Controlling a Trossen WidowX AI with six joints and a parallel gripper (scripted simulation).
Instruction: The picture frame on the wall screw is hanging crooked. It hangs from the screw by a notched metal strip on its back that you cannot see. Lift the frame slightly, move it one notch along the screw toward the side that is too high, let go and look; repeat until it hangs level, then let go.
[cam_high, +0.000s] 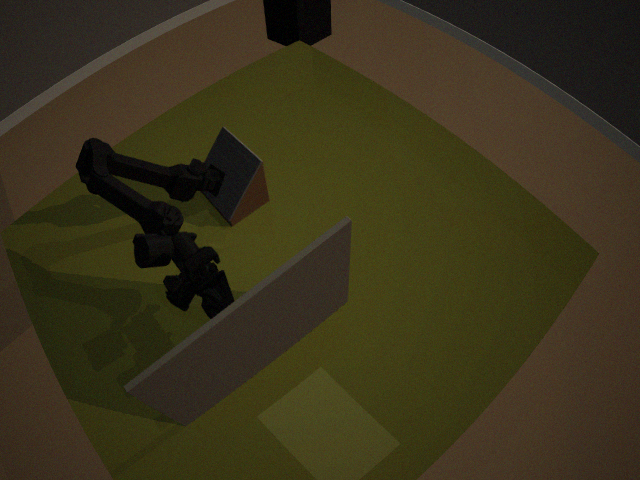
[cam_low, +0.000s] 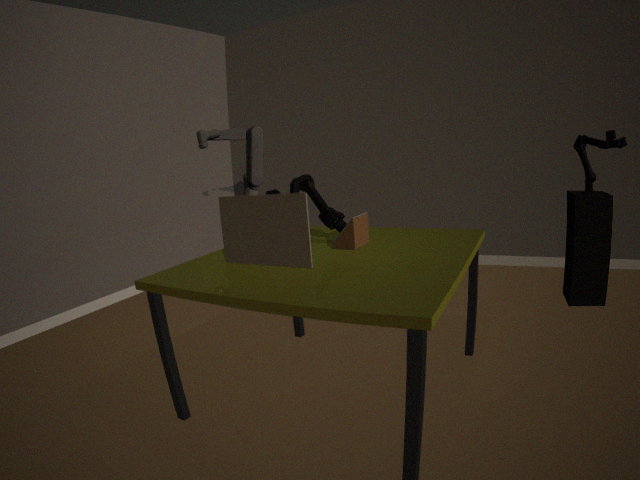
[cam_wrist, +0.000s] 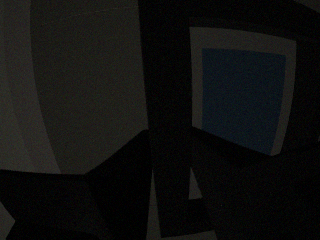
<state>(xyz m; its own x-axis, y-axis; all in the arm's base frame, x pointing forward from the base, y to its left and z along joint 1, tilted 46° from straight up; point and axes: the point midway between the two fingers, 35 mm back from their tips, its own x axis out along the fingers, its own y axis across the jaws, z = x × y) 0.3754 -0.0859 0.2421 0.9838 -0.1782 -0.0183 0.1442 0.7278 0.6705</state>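
Right now my gripper tip is 5 cm above the dark picture frame. From my gripper tip the other things lie so: upright board 6 cm below, 2 cm ahead.
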